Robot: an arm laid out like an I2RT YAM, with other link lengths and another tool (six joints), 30 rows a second.
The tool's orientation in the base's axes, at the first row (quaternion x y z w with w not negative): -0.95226, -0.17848, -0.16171, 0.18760
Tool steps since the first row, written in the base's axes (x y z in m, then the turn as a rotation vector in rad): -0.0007, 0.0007, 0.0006, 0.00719, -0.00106, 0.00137; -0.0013, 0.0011, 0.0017, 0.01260, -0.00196, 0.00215; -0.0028, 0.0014, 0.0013, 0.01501, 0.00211, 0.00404; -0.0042, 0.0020, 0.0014, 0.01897, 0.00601, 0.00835; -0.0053, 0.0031, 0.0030, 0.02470, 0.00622, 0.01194; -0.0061, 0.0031, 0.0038, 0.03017, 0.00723, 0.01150; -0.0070, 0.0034, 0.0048, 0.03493, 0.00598, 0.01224; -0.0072, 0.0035, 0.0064, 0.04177, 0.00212, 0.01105; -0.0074, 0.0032, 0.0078, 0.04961, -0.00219, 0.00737; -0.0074, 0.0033, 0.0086, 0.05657, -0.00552, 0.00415; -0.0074, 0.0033, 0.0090, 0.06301, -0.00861, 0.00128; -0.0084, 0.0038, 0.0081, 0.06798, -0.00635, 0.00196; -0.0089, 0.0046, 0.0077, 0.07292, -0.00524, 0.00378
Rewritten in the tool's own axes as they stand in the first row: -0.0002, -0.0011, -0.0004, 0.00657, 0.00339, 0.00009; -0.0002, -0.0020, -0.0013, 0.01140, 0.00610, 0.00034; -0.0016, -0.0027, -0.0012, 0.01537, 0.00298, 0.00095; -0.0026, -0.0038, -0.0014, 0.02158, -0.00011, -0.00026; -0.0027, -0.0057, -0.0026, 0.02805, 0.00093, -0.00194; -0.0031, -0.0063, -0.0035, 0.03300, 0.00238, 0.00018; -0.0034, -0.0072, -0.0045, 0.03714, 0.00515, 0.00016; -0.0030, -0.0078, -0.0059, 0.04166, 0.01159, 0.00125; -0.0027, -0.0081, -0.0073, 0.04601, 0.01956, 0.00458; -0.0024, -0.0084, -0.0080, 0.05002, 0.02620, 0.00770; -0.0022, -0.0085, -0.0083, 0.05378, 0.03231, 0.01049; -0.0033, -0.0091, -0.0076, 0.05906, 0.03214, 0.01203; -0.0037, -0.0099, -0.0070, 0.06441, 0.03262, 0.01208
